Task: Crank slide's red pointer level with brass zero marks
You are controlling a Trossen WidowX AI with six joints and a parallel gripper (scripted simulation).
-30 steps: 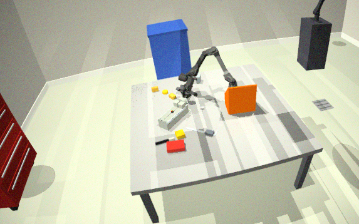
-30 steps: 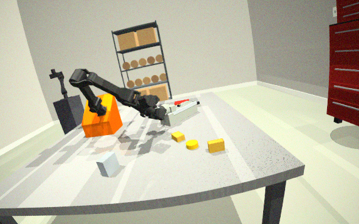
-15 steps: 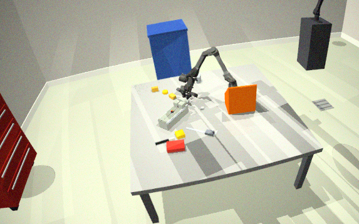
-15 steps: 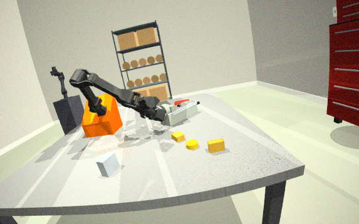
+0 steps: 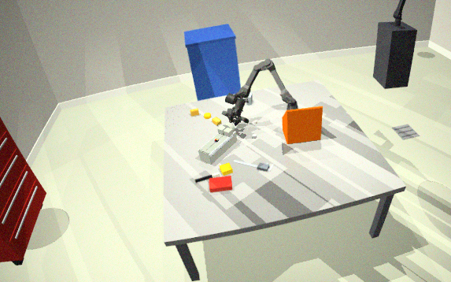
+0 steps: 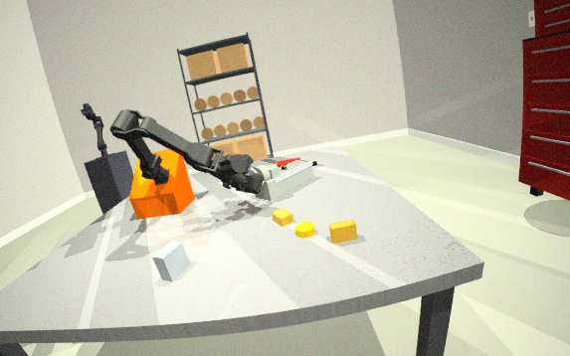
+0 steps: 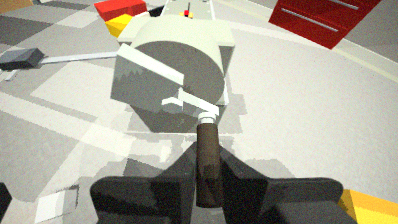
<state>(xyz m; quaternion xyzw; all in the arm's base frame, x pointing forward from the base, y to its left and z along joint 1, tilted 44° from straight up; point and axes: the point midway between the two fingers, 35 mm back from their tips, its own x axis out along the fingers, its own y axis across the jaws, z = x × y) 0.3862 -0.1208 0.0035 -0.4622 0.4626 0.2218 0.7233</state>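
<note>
Now: the dark brown crank handle 1 cm behind my gripper tip, 1 cm to the right of it and 3 cm above it. Also, from my gripper tip: yellow block: 5 cm ahead, 34 cm to the left, 3 cm below; grey cube: 17 cm behind, 38 cm to the right, 1 cm below; red pointer: 9 cm ahead, 15 cm to the left, 4 cm above.
</note>
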